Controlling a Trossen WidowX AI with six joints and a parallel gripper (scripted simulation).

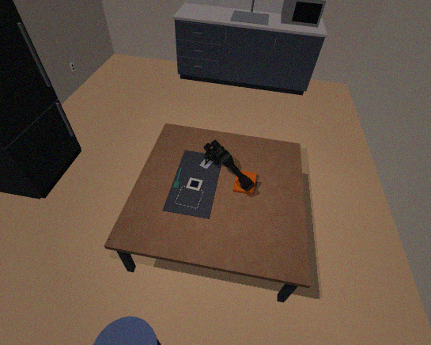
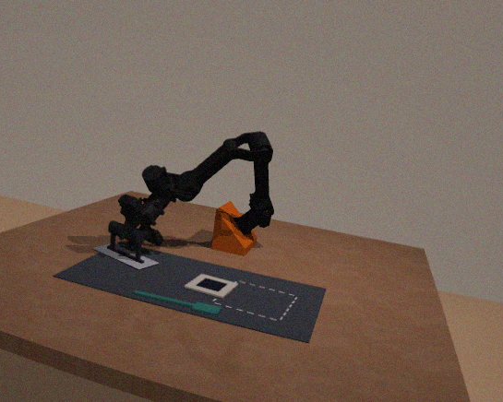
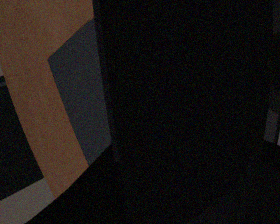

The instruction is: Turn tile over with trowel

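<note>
My gripper tip is now 24 cm to the right of the dark mat and 7 cm above it. Round my gripper tip: teal trowel: 28 cm to the left, 13 cm ahead, 5 cm below; tile: 28 cm to the left, 5 cm below, 1 cm behind.
</note>
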